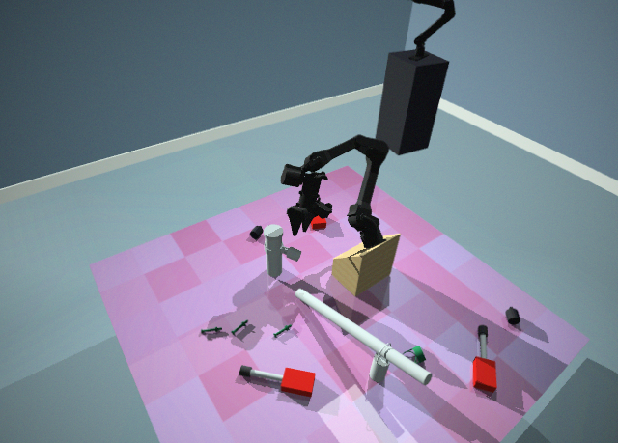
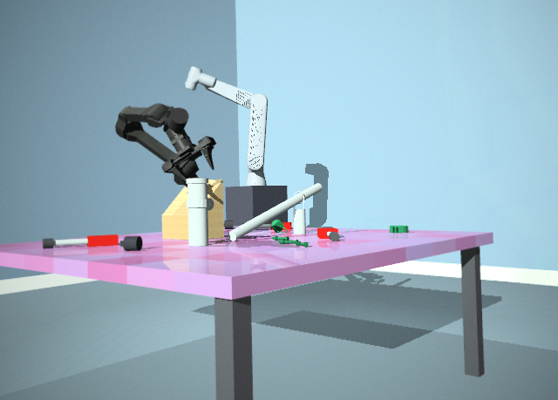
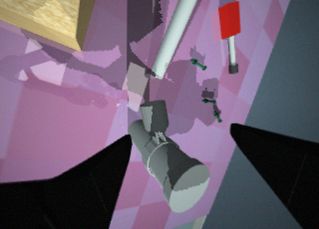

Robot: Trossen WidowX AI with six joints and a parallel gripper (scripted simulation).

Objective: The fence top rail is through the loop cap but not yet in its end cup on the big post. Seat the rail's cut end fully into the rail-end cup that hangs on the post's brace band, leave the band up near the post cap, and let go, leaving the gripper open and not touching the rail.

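Now: gripper tip 30 mm short of the rail-end cup, 10 mm to the left of it and 90 mm above it. The rest, counted from my gripper tip: loop cap: 30 mm behind, 460 mm to the left, 110 mm below; then green brace band: 150 mm behind, 470 mm to the left, 200 mm below.
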